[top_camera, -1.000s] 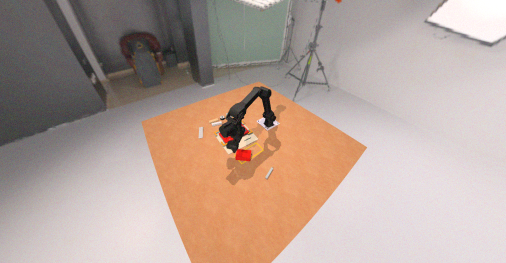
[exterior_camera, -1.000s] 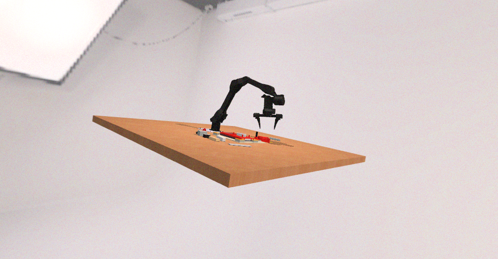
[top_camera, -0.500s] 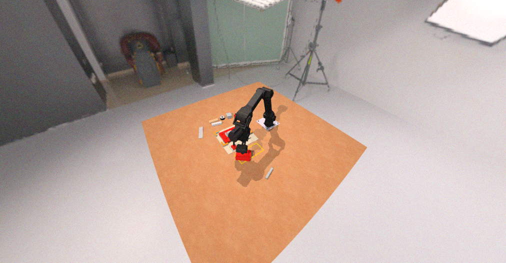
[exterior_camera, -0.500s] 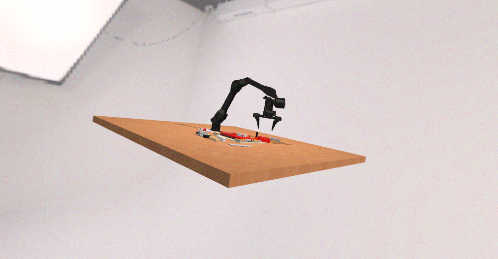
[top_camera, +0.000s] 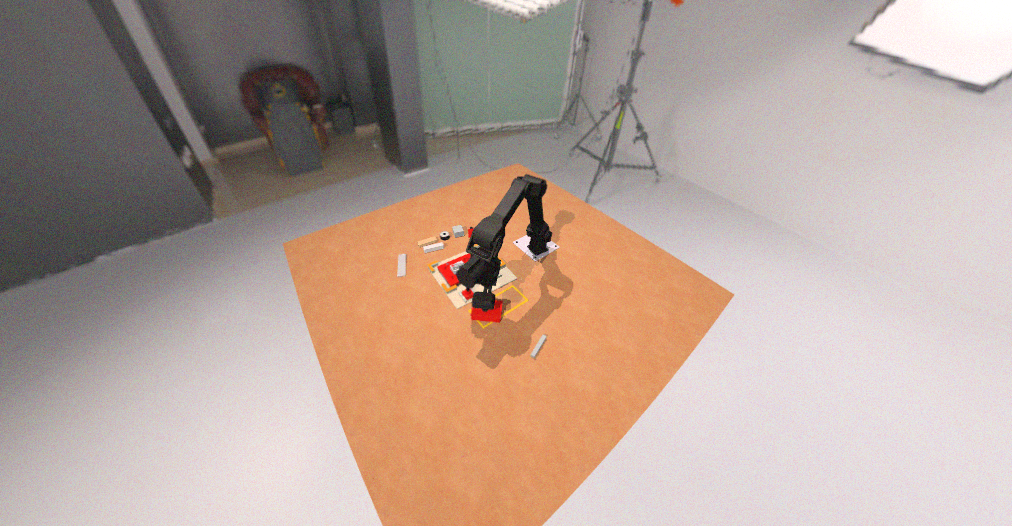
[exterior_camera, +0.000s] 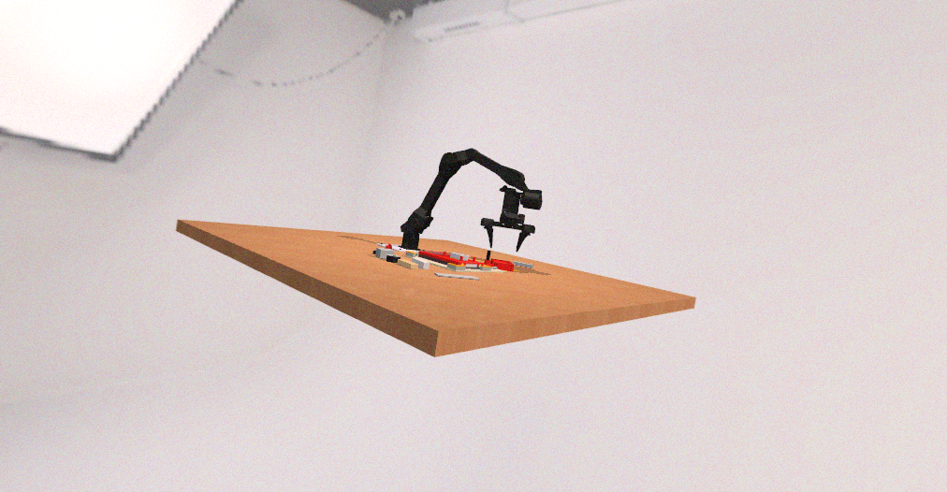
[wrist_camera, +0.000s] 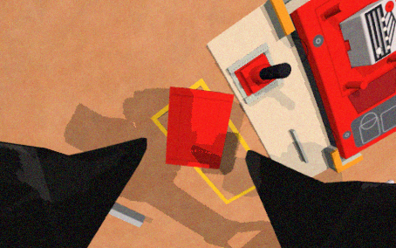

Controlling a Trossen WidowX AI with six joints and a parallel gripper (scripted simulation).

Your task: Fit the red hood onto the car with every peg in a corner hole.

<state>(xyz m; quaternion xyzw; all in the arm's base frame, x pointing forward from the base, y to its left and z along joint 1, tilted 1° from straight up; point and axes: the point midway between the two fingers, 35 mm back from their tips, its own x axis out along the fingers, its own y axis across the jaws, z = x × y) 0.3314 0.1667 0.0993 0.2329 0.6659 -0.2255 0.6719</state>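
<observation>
The red hood lies 50 mm below my gripper tip. Round my gripper tip: grey engine block 200 mm to the right, 40 mm below; then cream jig 30 mm behind, 190 mm to the right, 50 mm below.
</observation>
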